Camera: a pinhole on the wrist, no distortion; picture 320 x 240 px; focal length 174.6 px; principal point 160.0 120.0 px. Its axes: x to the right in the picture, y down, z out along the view. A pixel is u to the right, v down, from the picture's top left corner.
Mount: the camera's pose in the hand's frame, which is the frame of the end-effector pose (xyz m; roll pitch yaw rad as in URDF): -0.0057 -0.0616 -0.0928 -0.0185 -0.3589 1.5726
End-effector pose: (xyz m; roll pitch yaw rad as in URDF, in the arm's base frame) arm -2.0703 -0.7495 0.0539 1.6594 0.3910 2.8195
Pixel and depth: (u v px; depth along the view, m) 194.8 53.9 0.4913
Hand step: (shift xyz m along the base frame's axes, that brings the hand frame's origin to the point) 0.0379 0.3990 -0.2304
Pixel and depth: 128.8 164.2 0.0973
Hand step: 0.0624 -0.0399 -0.0902
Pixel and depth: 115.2 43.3 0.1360
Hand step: 0.0100 0.0078 -0.1527
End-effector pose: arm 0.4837 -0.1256 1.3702 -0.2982 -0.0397 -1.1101
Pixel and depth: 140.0 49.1 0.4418
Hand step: -0.0792 -0.2079 0.3767
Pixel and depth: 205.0 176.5 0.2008
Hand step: -0.0772 0.0505 0.1287
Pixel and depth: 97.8 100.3 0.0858
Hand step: -0.1083 -0.0559 0.0134
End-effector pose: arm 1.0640 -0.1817 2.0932 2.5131 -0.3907 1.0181
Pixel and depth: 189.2 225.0 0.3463
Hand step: -0.0157 -0.1061 -0.3390
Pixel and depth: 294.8 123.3 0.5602
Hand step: 0.4568 -0.1386 -0.3669
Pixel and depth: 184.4 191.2 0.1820
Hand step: -0.0418 -0.0071 -0.1505
